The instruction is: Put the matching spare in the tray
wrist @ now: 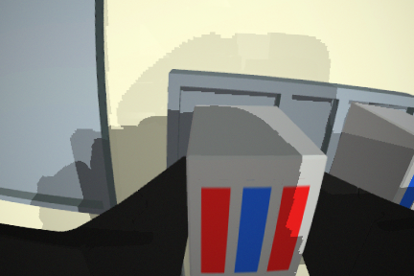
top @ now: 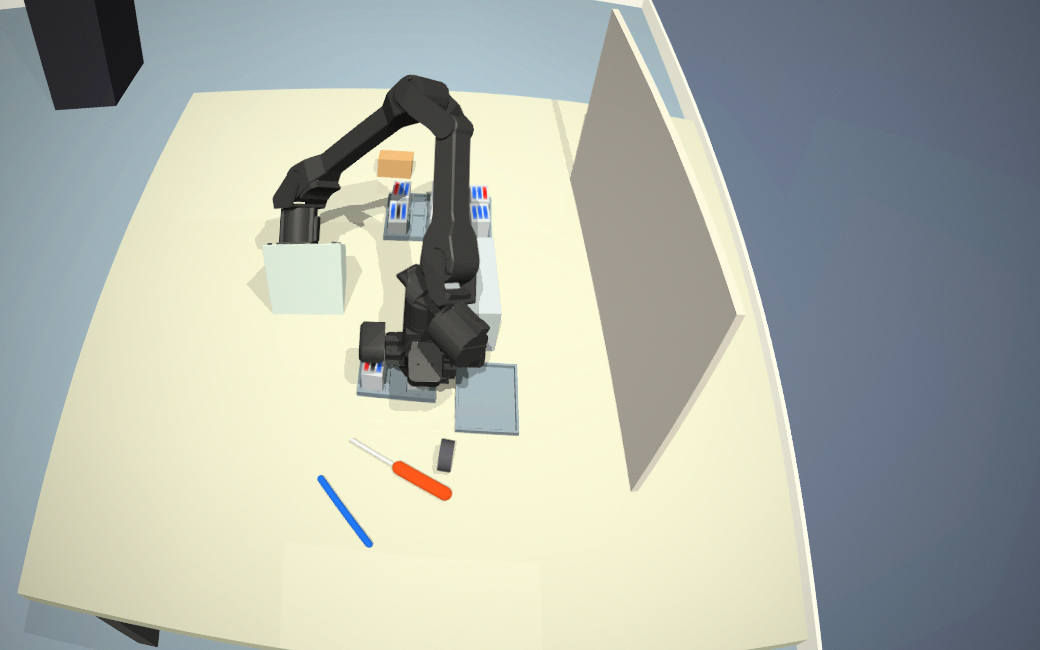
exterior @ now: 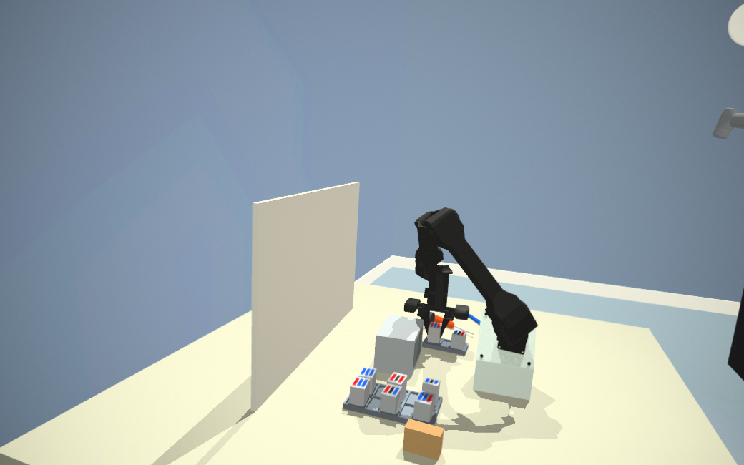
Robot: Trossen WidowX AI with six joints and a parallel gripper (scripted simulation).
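Now: the rack 30 mm behind my gripper tip and 20 mm below it. From my gripper tip the other things lie so: mounted unit: 160 mm to the left, 70 mm ahead, 20 mm above; then grey tray: 110 mm ahead, 20 mm to the right, 20 mm below; then black tape roll: 140 mm to the right, 40 mm ahead.
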